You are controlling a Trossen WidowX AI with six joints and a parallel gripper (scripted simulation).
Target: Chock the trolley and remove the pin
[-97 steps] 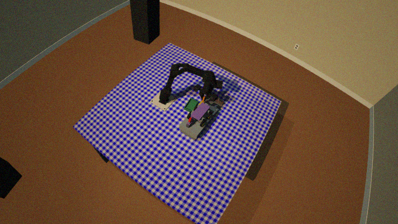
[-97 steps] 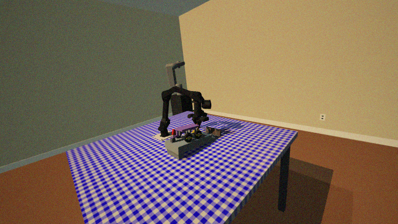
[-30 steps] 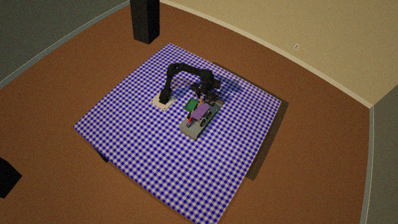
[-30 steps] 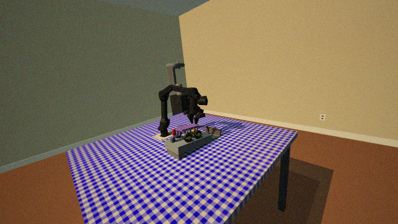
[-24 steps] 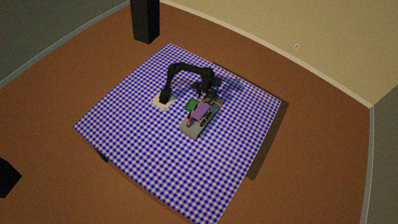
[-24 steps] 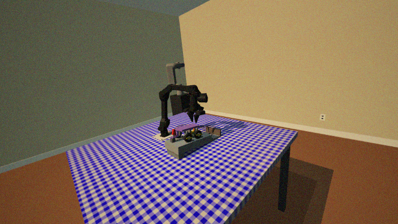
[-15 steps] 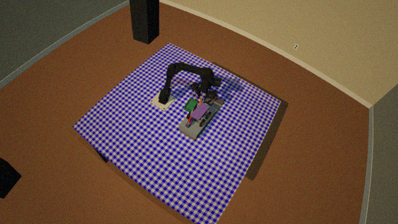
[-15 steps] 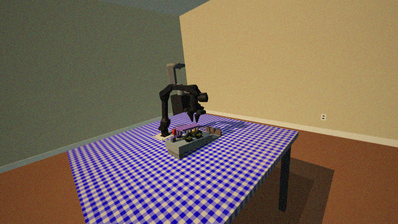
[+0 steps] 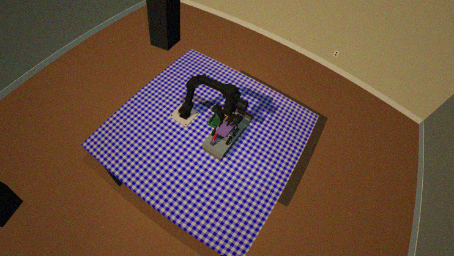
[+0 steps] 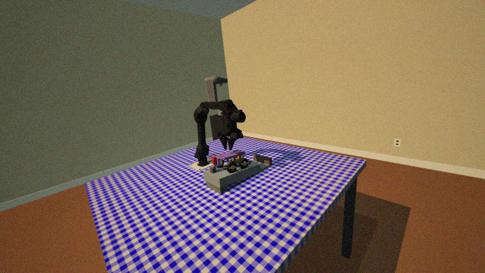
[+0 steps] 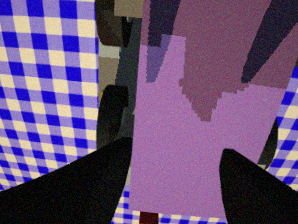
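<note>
My gripper tip is 10 cm to the left of the red-headed stop pin, 5 cm above it and 2 cm past it. Also, from my gripper tip: grey ramp 13 cm below, 2 cm ahead, 1 cm to the left; purple trolley 6 cm below, 1 cm ahead; yellow chock 10 cm to the left, 10 cm below, 3 cm behind.
</note>
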